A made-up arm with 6 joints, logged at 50 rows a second.
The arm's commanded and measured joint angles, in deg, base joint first. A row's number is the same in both.
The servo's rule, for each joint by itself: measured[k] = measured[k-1] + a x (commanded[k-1-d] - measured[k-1]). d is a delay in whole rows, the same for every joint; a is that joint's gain. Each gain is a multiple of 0.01, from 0.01 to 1. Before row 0 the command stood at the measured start. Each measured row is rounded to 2 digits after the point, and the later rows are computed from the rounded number. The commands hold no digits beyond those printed.
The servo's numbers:
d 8
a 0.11 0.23 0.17 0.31 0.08 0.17
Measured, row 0: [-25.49, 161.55, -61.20, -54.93, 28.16, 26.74]
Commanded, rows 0 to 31: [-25.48, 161.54, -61.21, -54.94, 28.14, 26.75]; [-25.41, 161.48, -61.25, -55.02, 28.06, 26.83]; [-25.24, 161.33, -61.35, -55.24, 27.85, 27.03]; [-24.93, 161.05, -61.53, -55.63, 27.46, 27.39]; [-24.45, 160.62, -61.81, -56.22, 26.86, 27.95]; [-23.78, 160.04, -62.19, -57.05, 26.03, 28.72]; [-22.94, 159.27, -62.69, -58.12, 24.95, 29.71]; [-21.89, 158.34, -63.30, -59.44, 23.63, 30.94]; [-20.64, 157.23, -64.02, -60.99, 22.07, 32.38]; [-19.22, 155.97, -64.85, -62.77, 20.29, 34.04]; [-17.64, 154.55, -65.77, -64.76, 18.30, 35.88]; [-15.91, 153.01, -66.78, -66.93, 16.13, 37.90]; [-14.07, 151.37, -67.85, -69.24, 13.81, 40.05]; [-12.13, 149.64, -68.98, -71.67, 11.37, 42.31]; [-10.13, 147.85, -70.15, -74.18, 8.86, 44.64]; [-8.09, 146.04, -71.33, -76.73, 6.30, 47.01]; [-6.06, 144.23, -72.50, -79.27, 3.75, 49.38]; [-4.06, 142.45, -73.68, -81.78, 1.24, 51.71]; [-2.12, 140.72, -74.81, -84.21, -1.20, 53.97]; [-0.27, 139.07, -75.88, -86.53, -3.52, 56.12]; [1.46, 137.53, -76.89, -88.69, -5.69, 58.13]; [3.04, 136.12, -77.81, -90.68, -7.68, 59.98]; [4.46, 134.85, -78.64, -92.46, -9.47, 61.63]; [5.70, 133.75, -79.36, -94.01, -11.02, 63.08]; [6.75, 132.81, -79.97, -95.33, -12.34, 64.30]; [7.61, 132.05, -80.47, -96.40, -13.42, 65.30]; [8.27, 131.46, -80.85, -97.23, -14.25, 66.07]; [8.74, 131.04, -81.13, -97.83, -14.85, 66.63]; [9.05, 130.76, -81.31, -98.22, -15.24, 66.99]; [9.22, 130.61, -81.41, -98.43, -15.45, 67.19]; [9.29, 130.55, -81.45, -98.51, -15.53, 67.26]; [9.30, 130.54, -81.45, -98.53, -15.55, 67.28]
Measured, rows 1 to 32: [-25.49, 161.55, -61.20, -54.93, 28.16, 26.74]; [-25.49, 161.55, -61.20, -54.93, 28.16, 26.74]; [-25.49, 161.55, -61.20, -54.93, 28.16, 26.74]; [-25.49, 161.55, -61.20, -54.93, 28.16, 26.74]; [-25.49, 161.55, -61.20, -54.93, 28.16, 26.74]; [-25.49, 161.55, -61.20, -54.93, 28.16, 26.74]; [-25.49, 161.55, -61.20, -54.93, 28.16, 26.74]; [-25.49, 161.55, -61.20, -54.93, 28.16, 26.74]; [-25.49, 161.55, -61.20, -54.93, 28.16, 26.74]; [-25.48, 161.53, -61.21, -54.96, 28.15, 26.76]; [-25.45, 161.48, -61.23, -55.05, 28.13, 26.81]; [-25.39, 161.38, -61.28, -55.23, 28.08, 26.91]; [-25.29, 161.21, -61.37, -55.54, 27.98, 27.09]; [-25.12, 160.94, -61.51, -56.01, 27.82, 27.37]; [-24.88, 160.56, -61.71, -56.66, 27.59, 27.77]; [-24.55, 160.05, -61.98, -57.52, 27.27, 28.31]; [-24.12, 159.40, -62.33, -58.60, 26.85, 29.00]; [-23.58, 158.61, -62.76, -59.89, 26.33, 29.86]; [-22.93, 157.68, -63.27, -61.40, 25.69, 30.88]; [-22.16, 156.61, -63.87, -63.11, 24.93, 32.07]; [-21.27, 155.40, -64.55, -65.01, 24.04, 33.43]; [-20.26, 154.08, -65.30, -67.07, 23.03, 34.94]; [-19.15, 152.65, -66.12, -69.27, 21.90, 36.59]; [-17.93, 151.13, -67.01, -71.58, 20.65, 38.36]; [-16.62, 149.54, -67.94, -73.96, 19.30, 40.23]; [-15.24, 147.91, -68.92, -76.38, 17.86, 42.18]; [-13.80, 146.26, -69.92, -78.81, 16.34, 44.18]; [-12.31, 144.61, -70.93, -81.20, 14.75, 46.21]; [-10.80, 142.98, -71.94, -83.52, 13.11, 48.24]; [-9.28, 141.40, -72.94, -85.74, 11.45, 50.24]; [-7.77, 139.89, -73.91, -87.82, 9.78, 52.18]; [-6.29, 138.48, -74.84, -89.74, 8.12, 54.03]
